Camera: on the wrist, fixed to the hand. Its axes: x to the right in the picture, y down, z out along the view.
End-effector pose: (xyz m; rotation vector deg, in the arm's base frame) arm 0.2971 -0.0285 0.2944 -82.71 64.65 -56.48
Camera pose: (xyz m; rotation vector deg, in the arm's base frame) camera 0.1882 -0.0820 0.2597 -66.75 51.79 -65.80
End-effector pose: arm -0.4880 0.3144 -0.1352 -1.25 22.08 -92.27
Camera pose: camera -0.4666 0.3129 -0.2595 14.74 6.55 -96.12
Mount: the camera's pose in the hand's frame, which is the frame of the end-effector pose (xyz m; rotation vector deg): 0.0267 0.0529 -0.1114 20.06 1.12 -1.03
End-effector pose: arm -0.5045 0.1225 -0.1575 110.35 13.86 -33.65
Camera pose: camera -0.4270 0.1981 -0.0928 130.03 10.15 -37.60
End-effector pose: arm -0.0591 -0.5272 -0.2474 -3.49 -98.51 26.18
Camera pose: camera 0.0307 -0.4412 -0.2258 11.56 -91.52 42.09
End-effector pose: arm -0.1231 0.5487 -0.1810 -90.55 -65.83 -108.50
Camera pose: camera -0.1573 0.4344 -0.1401 -77.87 -80.24 -92.00
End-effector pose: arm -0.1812 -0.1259 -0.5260 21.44 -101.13 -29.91
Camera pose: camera -0.0790 -0.1114 -0.4535 36.50 -105.21 -12.50
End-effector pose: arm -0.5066 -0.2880 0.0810 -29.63 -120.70 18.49
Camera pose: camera -0.4141 -0.2252 0.1395 -16.75 -113.29 37.71
